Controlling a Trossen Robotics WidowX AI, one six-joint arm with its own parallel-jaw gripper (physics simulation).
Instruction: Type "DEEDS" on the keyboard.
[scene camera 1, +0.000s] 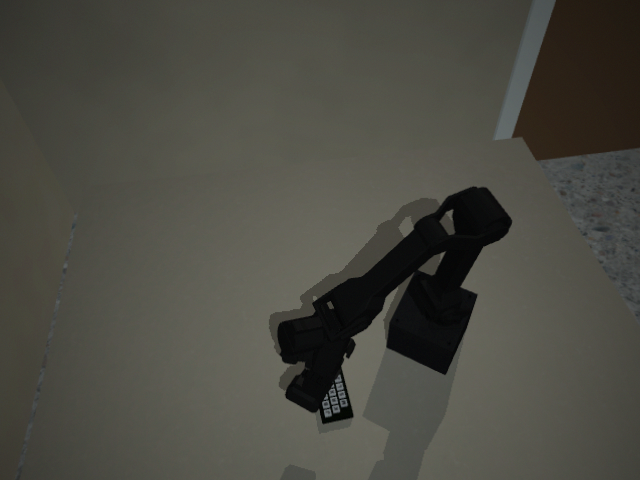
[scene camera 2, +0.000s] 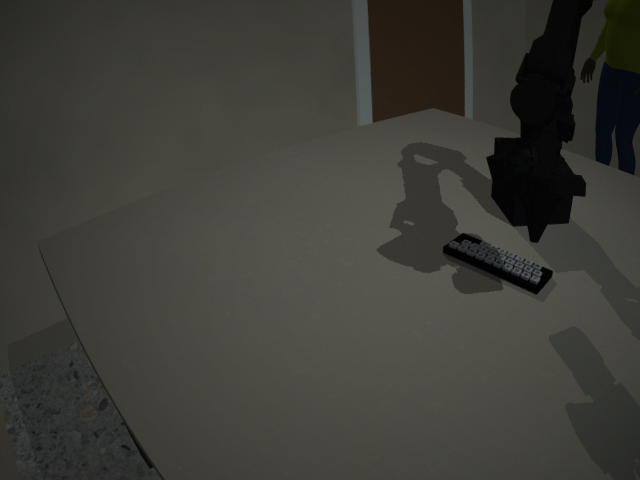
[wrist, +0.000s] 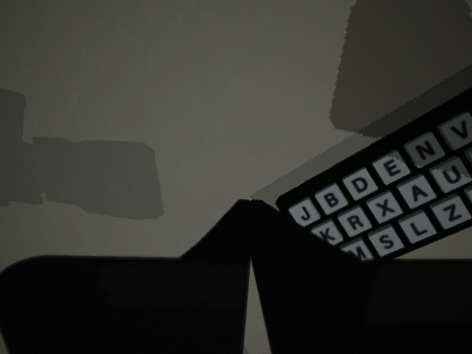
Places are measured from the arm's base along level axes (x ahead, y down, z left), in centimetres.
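Pixels of known places: gripper, between the fingertips: (scene camera 2: 534, 242) (wrist: 248, 211); arm's base, origin of its link: (scene camera 1: 443, 314).
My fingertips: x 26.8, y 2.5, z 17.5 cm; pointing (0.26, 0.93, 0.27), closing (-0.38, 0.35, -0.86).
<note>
Ahead of a thing's pixels: the offset from my fingertips to its top centre. Level surfaces: height alone.
A small black keyboard {dx -2.8, dy +7.5, dz -8.7 cm} (scene camera 1: 334, 400) (scene camera 2: 498, 262) (wrist: 384, 207) with light grey letter keys lies on the table. In the wrist view, the D key {dx -2.1, dy +7.5, dz -3.9 cm} (wrist: 360, 185) and the E key {dx -1.7, dy +7.5, dz -5.6 cm} (wrist: 391, 168) are in the row that starts J, B, and the S key {dx -5.7, dy +7.5, dz -4.3 cm} (wrist: 386, 242) is in the row nearest the fingers. My gripper (scene camera 2: 535, 240) (wrist: 248, 211) is shut and empty. Its tips point down and appear in the air near the J-key end; in the wrist view they are left of the J key {dx -2.9, dy +7.5, dz -0.4 cm} (wrist: 305, 213), and a finger partly covers K and M. In scene camera 1 the wrist hides part of the keyboard and the fingertips.
The arm's black base (scene camera 1: 431, 330) stands on the table {dy +9.2 cm} (scene camera 1: 196, 289) (scene camera 2: 289, 310), to the right of the keyboard in scene camera 1. A brown door (scene camera 1: 584, 77) (scene camera 2: 416, 56) and a person (scene camera 2: 621, 41) in a yellow-green top are beyond the table. Arm shadows cross the tabletop.
</note>
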